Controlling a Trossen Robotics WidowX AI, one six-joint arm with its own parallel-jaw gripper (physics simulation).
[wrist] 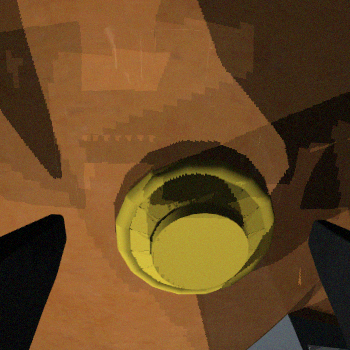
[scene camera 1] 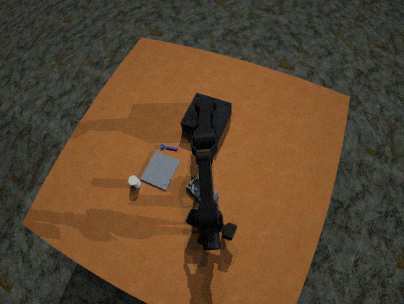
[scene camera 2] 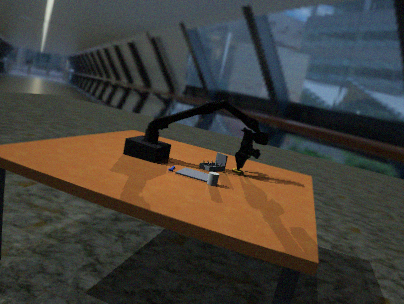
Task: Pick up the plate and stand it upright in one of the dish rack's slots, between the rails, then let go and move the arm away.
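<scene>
The yellow plate (scene camera 2: pixel 237 172) (wrist: pixel 200 252) is round, with a raised rim, and lies flat on the table. In scene camera 1 the arm hides it. My gripper (scene camera 2: pixel 239 167) (wrist: pixel 192 232) is open and points down low over the plate. In the wrist view one finger is on each side of the plate, with a gap to its rim on both sides, and the plate sits nearer the right finger. The dish rack (scene camera 1: pixel 193 187) (scene camera 2: pixel 212 167) stands beside the plate, toward the arm's base, with small rails and a grey upright panel. Part of it shows at the wrist view's lower right.
A flat grey board (scene camera 1: pixel 161 171) (scene camera 2: pixel 192 174) lies beside the rack. A white cup (scene camera 1: pixel 134 181) (scene camera 2: pixel 213 179) stands at the board's far side from the rack. A small blue utensil (scene camera 1: pixel 171 148) (scene camera 2: pixel 172 168) lies between the board and the arm's base (scene camera 2: pixel 146 149).
</scene>
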